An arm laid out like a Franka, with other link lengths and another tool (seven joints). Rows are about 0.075 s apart.
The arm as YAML. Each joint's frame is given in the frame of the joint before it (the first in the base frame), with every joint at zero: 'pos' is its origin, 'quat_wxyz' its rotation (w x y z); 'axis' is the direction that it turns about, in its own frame. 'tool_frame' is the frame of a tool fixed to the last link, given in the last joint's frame.
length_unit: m
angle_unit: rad
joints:
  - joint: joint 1
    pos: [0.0, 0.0, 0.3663]
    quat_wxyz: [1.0, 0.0, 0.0, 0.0]
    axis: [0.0, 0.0, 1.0]
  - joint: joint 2
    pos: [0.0, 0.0, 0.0]
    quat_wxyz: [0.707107, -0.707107, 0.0, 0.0]
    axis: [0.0, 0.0, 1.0]
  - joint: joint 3
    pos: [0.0, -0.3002, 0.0]
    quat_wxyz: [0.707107, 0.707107, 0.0, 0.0]
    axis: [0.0, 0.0, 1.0]
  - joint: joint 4
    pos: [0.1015, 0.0, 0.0]
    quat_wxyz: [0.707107, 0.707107, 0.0, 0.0]
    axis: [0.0, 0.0, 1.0]
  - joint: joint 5
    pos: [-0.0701, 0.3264, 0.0]
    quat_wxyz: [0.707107, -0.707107, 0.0, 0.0]
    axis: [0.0, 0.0, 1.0]
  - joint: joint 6
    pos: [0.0, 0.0, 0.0]
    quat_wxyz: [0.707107, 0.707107, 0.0, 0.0]
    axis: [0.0, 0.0, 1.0]
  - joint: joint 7
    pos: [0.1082, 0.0, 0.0]
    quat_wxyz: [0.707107, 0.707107, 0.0, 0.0]
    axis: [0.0, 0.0, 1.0]
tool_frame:
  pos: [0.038, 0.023, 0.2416]
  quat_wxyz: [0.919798, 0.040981, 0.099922, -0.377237]
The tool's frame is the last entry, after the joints.
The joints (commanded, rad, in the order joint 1, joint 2, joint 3, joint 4, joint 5, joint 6, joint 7), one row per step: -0.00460 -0.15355 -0.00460 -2.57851 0.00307 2.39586 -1.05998; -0.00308 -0.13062 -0.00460 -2.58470 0.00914 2.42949 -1.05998; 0.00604 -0.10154 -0.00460 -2.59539 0.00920 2.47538 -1.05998; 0.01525 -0.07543 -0.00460 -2.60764 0.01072 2.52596 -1.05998; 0.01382 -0.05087 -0.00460 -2.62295 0.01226 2.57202 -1.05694; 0.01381 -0.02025 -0.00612 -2.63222 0.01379 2.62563 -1.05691; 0.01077 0.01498 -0.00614 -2.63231 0.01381 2.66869 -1.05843; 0.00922 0.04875 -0.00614 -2.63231 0.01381 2.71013 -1.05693; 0.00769 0.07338 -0.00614 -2.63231 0.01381 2.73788 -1.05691; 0.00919 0.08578 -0.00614 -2.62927 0.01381 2.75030 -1.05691
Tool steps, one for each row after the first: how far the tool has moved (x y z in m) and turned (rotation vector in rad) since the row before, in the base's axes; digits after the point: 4 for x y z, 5 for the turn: 0.0024 0.0009 -0.0083 0.00362 -0.00454 -0.00326; 0.0019 0.0041 -0.0113 -0.00045 -0.00612 0.00879; 0.0023 0.0042 -0.0097 0.00044 -0.01221 0.00767; -0.0001 -0.0009 -0.0107 0.00036 -0.00616 -0.00605; 0.0030 -0.0009 -0.0099 0.00021 -0.01371 -0.00324; 0.0036 -0.0016 -0.0102 -0.00070 -0.00775 -0.00185; 0.0032 -0.0010 -0.0098 -0.00065 -0.00766 -0.00330; 0.0015 -0.0009 -0.0075 -0.00049 -0.00312 -0.00171; 0.0018 0.0007 -0.0030 -0.00022 -0.00306 0.00144
